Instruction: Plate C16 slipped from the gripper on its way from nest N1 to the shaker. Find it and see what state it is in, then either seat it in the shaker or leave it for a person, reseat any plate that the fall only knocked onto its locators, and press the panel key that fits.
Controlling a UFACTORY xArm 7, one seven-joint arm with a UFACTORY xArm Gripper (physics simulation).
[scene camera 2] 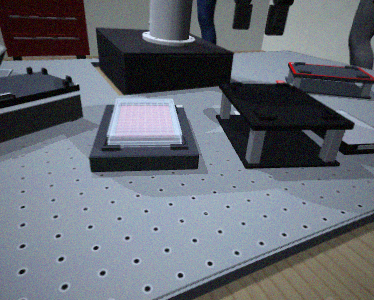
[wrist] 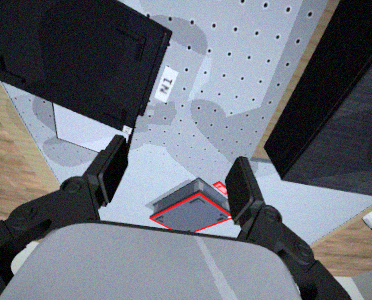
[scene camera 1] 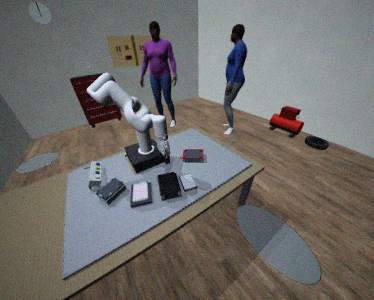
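Where they show: gripper, between the fingertips: point(scene camera 2: 255, 32) point(wrist: 180, 159) point(scene camera 1: 165, 159); arm's base, origin of its link: point(scene camera 2: 169, 40) point(scene camera 1: 146, 150).
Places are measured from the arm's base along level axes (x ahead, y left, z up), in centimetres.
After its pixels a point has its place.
My gripper point(scene camera 1: 166, 156) {x 26.7, y 2.4, z 5.1 cm} point(scene camera 2: 260, 19) {x 26.7, y 2.4, z 5.1 cm} point(wrist: 180, 159) {x 26.7, y 2.4, z 5.1 cm} is open and empty, above the mat between the robot base and the red-edged stand. Nest N1 point(scene camera 1: 169, 185) {x 41.5, y -4.4, z -2.0 cm} point(scene camera 2: 285, 106) {x 41.3, y -4.1, z -2.0 cm} point(wrist: 75, 55) {x 37.9, y -3.6, z -2.0 cm} is a black raised stand; no plate shows on its top. A clear plate with pink wells point(scene camera 1: 140, 191) {x 32.7, y -19.9, z -4.1 cm} point(scene camera 2: 146, 121) {x 34.2, y -20.6, z -4.1 cm} lies in the dark nest point(scene camera 2: 145, 163) {x 39.4, y -23.0, z -6.8 cm} beside it; I cannot tell whether it is fully seated. The dark shaker point(scene camera 1: 111, 190) {x 22.2, y -34.1, z -2.3 cm} point(scene camera 2: 40, 100) {x 23.9, y -31.2, z -3.2 cm} shows no plate. The key panel point(scene camera 1: 95, 177) {x 5.6, y -40.0, z -0.6 cm} has coloured keys. I cannot make out C16 in any view.
The red-edged stand point(scene camera 1: 193, 154) {x 25.4, y 27.9, z -3.8 cm} point(scene camera 2: 332, 71) {x 25.2, y 28.8, z -3.8 cm} point(wrist: 192, 214) {x 23.9, y 26.8, z -3.8 cm} bears a red label point(wrist: 220, 188) {x 18.2, y 21.5, z -7.6 cm}. A pale flat slab point(scene camera 1: 188, 181) {x 43.1, y 8.7, z -6.4 cm} point(scene camera 2: 359, 132) {x 45.2, y 8.0, z -6.4 cm} point(wrist: 82, 129) {x 44.1, y 8.0, z -6.4 cm} lies beside N1. The black robot base point(scene camera 1: 145, 157) {x 8.1, y -4.6, z -0.4 cm} point(scene camera 2: 172, 67) {x 11.3, y -4.9, z -3.5 cm} point(wrist: 325, 125) {x 11.6, y 1.0, z -0.8 cm} stands behind. Two people point(scene camera 1: 160, 60) point(scene camera 1: 236, 65) stand beyond the table.
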